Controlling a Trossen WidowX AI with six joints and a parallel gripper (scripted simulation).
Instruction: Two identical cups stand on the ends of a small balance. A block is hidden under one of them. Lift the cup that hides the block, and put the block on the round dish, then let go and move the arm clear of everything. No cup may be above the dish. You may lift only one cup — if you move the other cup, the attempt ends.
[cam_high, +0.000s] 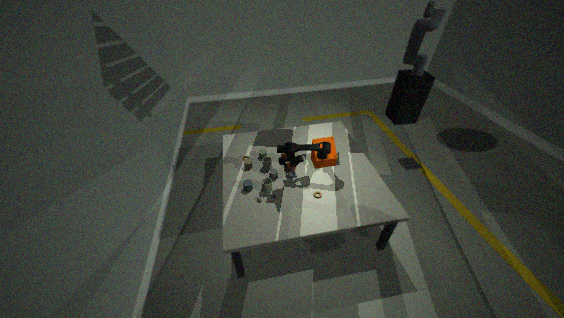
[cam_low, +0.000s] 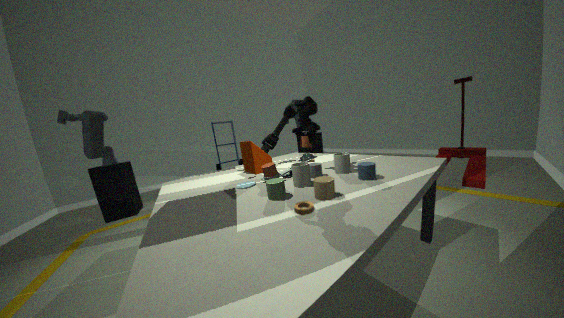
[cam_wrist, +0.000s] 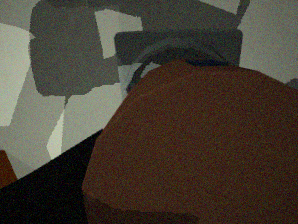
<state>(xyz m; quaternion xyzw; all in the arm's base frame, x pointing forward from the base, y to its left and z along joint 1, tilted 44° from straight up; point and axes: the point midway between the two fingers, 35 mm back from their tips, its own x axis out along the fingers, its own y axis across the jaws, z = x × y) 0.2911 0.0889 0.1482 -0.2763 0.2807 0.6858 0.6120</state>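
Now: gripper tip 1 cm to the left of the grey-teal block and 7 cm above it. Also, from my gripper tip: pale-blue round dish 5 cm behind, 39 cm to the right, 16 cm below; balance 1 cm ahead, 13 cm to the right, 12 cm below; red-brown cup 2 cm to the left, 1 cm above.
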